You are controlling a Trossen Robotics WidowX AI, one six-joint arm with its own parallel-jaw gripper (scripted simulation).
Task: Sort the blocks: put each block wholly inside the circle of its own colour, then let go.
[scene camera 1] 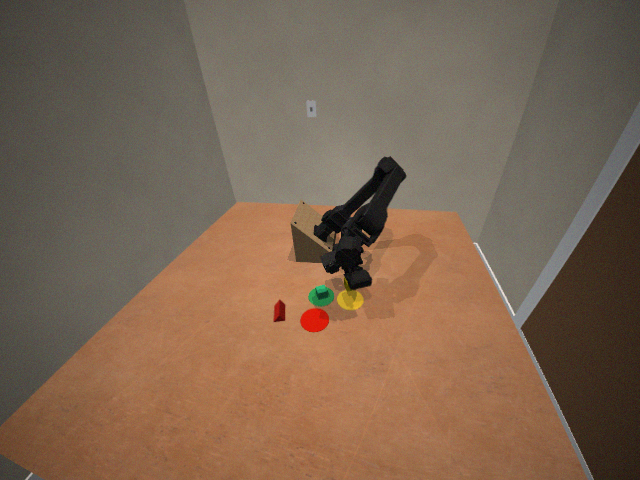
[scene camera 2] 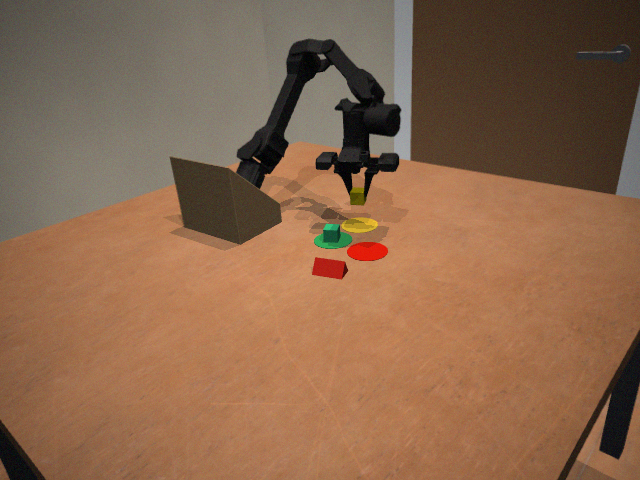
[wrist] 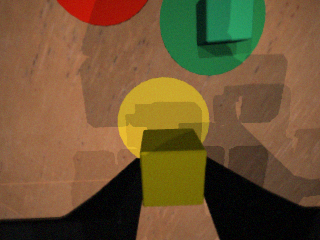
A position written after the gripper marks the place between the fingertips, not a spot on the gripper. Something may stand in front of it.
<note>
In view: the gripper (scene camera 2: 358, 196), a yellow cube (wrist: 172, 161) and a yellow circle (wrist: 159, 103).
The gripper shows as well in scene camera 1 (scene camera 1: 350, 283) and in the wrist view (wrist: 170, 164).
</note>
